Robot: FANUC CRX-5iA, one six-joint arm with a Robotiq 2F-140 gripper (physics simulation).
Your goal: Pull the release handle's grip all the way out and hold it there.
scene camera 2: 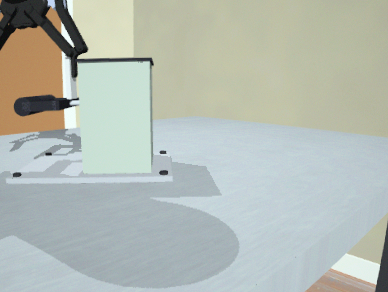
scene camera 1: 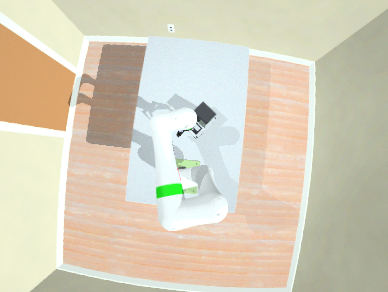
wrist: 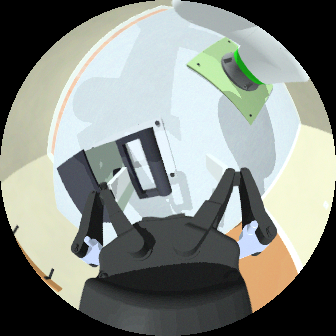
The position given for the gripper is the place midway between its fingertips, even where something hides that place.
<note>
In view: the gripper [scene camera 2: 30,100], a release handle [wrist: 82,172] and a base plate [wrist: 156,123].
The gripper shows as well in the wrist view [wrist: 165,167].
</note>
